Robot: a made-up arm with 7 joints. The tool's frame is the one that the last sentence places.
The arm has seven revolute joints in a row. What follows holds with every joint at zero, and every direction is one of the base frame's.
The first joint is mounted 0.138 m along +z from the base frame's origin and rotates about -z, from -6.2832 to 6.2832 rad.
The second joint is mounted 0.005 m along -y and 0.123 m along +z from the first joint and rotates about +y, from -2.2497 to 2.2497 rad.
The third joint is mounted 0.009 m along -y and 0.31 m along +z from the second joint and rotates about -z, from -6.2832 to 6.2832 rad.
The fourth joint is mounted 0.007 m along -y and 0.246 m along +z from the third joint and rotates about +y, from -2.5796 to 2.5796 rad.
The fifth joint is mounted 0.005 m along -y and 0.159 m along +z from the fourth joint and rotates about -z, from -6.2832 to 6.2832 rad.
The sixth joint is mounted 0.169 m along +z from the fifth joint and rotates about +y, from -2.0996 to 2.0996 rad.
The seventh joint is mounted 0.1 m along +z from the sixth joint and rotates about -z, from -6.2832 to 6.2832 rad.
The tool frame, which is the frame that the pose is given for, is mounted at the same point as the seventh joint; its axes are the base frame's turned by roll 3.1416, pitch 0 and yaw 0 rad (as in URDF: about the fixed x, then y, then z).
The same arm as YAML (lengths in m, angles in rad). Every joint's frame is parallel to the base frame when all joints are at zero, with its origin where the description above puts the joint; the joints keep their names.
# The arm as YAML. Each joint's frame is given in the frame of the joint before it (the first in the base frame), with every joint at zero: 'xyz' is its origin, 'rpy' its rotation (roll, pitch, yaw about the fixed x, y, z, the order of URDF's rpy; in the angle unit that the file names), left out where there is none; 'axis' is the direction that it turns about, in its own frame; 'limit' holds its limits. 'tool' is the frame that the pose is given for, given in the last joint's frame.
units:
  length: m
  angle: rad
joints:
  - name: joint 1
    type: revolute
    origin:
      xyz: [0.0, 0.0, 0.138]
    axis: [0.0, 0.0, -1.0]
    limit:
      lower: -6.2832
      upper: 6.2832
  - name: joint 2
    type: revolute
    origin:
      xyz: [0.0, -0.005, 0.123]
    axis: [0.0, 1.0, 0.0]
    limit:
      lower: -2.2497
      upper: 2.2497
  - name: joint 3
    type: revolute
    origin:
      xyz: [0.0, -0.009, 0.31]
    axis: [0.0, 0.0, -1.0]
    limit:
      lower: -6.2832
      upper: 6.2832
  - name: joint 4
    type: revolute
    origin:
      xyz: [0.0, -0.007, 0.246]
    axis: [0.0, 1.0, 0.0]
    limit:
      lower: -2.5796
      upper: 2.5796
  - name: joint 5
    type: revolute
    origin:
      xyz: [0.0, -0.005, 0.159]
    axis: [0.0, 0.0, -1.0]
    limit:
      lower: -6.2832
      upper: 6.2832
  - name: joint 6
    type: revolute
    origin:
      xyz: [0.0, 0.0, 0.169]
    axis: [0.0, 1.0, 0.0]
    limit:
      lower: -2.0996
      upper: 2.0996
  - name: joint 7
    type: revolute
    origin:
      xyz: [0.0, 0.0, 0.1]
    axis: [0.0, 0.0, -1.0]
    limit:
      lower: -6.2832
      upper: 6.2832
tool:
  origin:
    xyz: [0.0, 0.0, 0.0]
    rpy: [-3.1416, 0.0, 0.0]

